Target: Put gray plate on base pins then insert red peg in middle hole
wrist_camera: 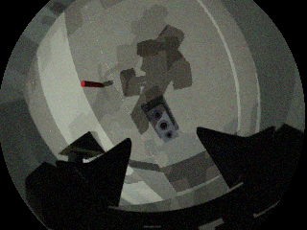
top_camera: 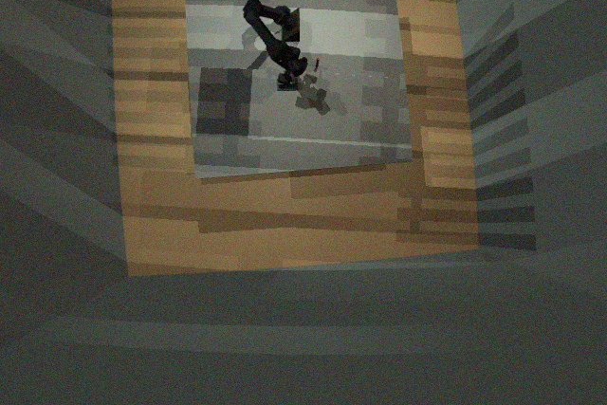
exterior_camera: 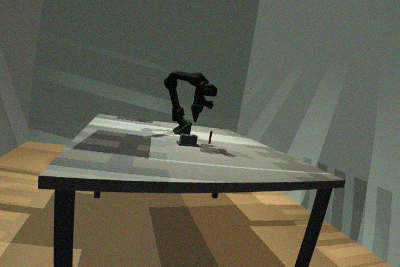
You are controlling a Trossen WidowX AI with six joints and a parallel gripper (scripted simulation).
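My gripper tip is 11 cm past the red peg, 16 cm to the right of it and 10 cm above it. The rest, counted from my gripper tip: base: 3 cm to the right, 14 cm below; plate: 3 cm to the right, 10 cm below.
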